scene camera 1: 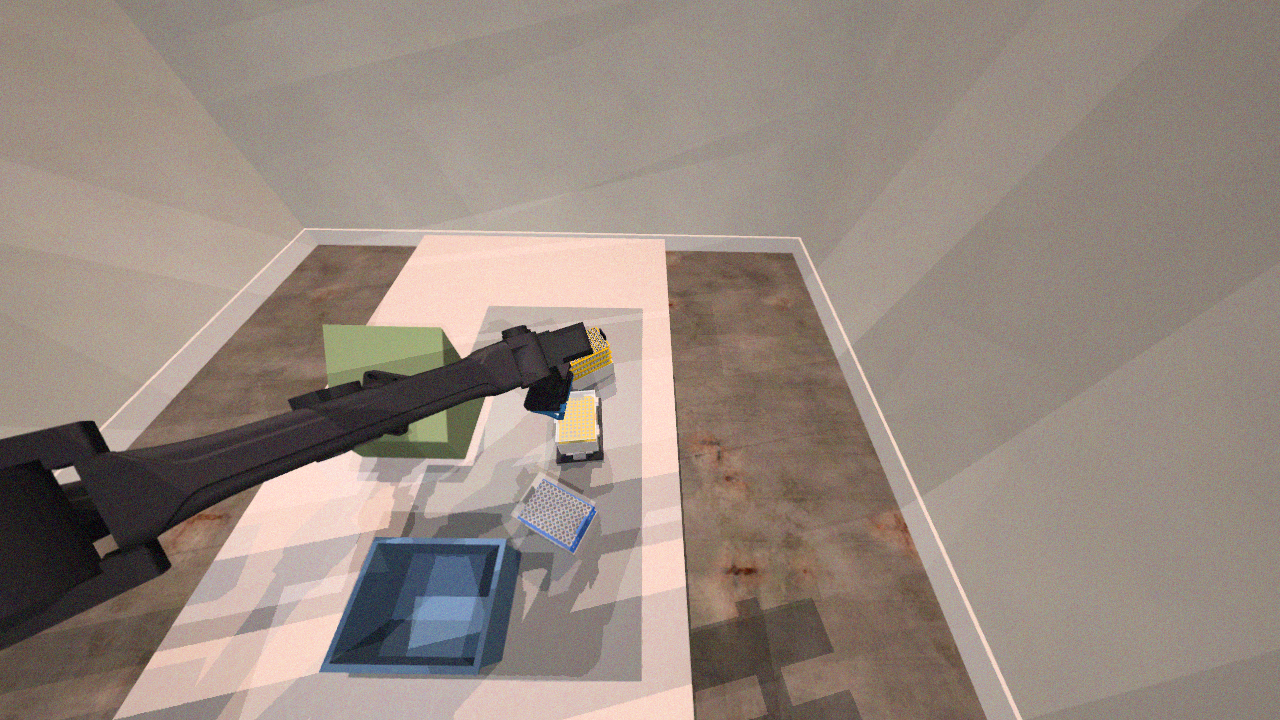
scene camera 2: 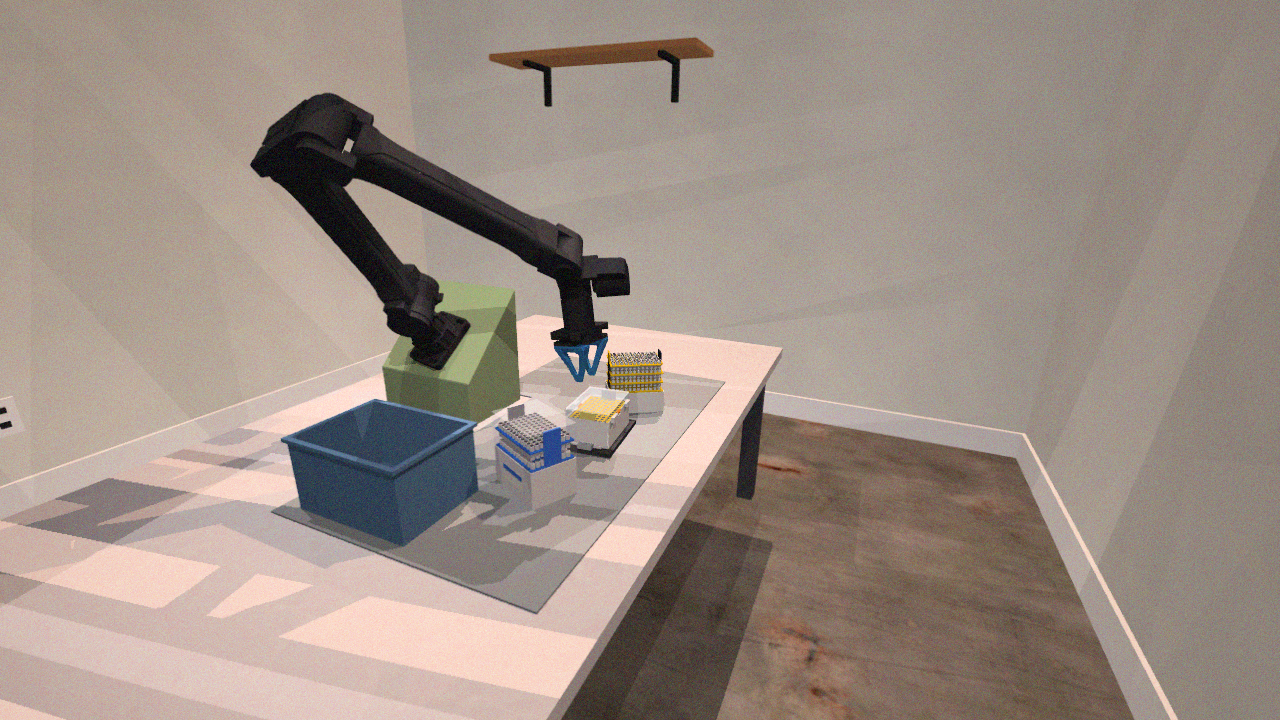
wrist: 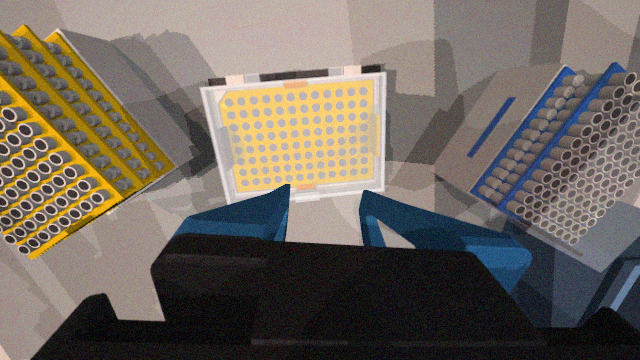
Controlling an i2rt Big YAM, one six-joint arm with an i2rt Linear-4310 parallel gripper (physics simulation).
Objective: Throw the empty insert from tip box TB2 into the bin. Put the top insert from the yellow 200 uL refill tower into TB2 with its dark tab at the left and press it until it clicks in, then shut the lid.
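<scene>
Tip box TB2 [scene camera 1: 579,422] [scene camera 2: 597,419] [wrist: 300,135] is the white box on a dark base. A yellow insert [wrist: 297,122] with grey holes and no visible tips lies inside its clear rim. I cannot tell the lid's position. The yellow refill tower [scene camera 1: 592,360] [scene camera 2: 635,380] [wrist: 95,120] holds several tip-filled inserts; a small dark piece shows at its top corner in the scene views. The bin [scene camera 1: 438,541] [scene camera 2: 434,483] is blue. My gripper [scene camera 1: 559,414] [scene camera 2: 585,376] [wrist: 325,197] is partly open and empty, above the box, its fingertips appearing near the rim in the wrist view.
A blue refill tower [scene camera 1: 556,513] [scene camera 2: 535,461] [wrist: 570,155] stands between the box and the bin. The arm is mounted on a green block [scene camera 1: 393,353] [scene camera 2: 483,358]. A grey mat [scene camera 1: 599,626] [scene camera 2: 537,573] lies under the bin, box and towers.
</scene>
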